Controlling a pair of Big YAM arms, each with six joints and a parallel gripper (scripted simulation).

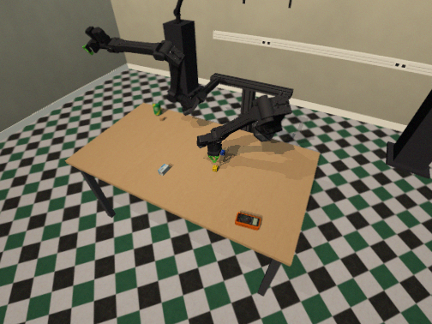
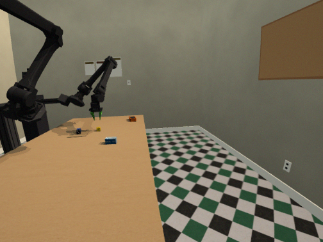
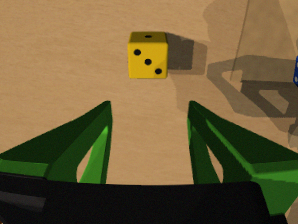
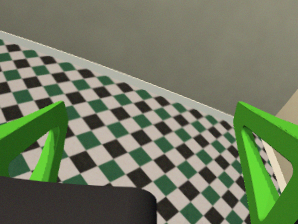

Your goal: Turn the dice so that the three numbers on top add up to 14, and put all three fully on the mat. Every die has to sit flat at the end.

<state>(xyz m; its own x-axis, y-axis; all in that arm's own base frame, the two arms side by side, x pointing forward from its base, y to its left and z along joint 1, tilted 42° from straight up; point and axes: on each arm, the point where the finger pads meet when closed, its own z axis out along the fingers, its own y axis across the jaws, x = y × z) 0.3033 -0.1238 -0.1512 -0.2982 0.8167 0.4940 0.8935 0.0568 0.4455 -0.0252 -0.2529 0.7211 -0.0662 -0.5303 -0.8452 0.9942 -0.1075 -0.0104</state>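
My left hand is 80 mm above the yellow die. Also, from my left hand: blue die: 150 mm behind, 30 mm to the right, 80 mm below; then black die: 140 mm behind, 70 mm to the right, 80 mm below; then tan mat: 140 mm behind, 70 mm to the right, 100 mm below.
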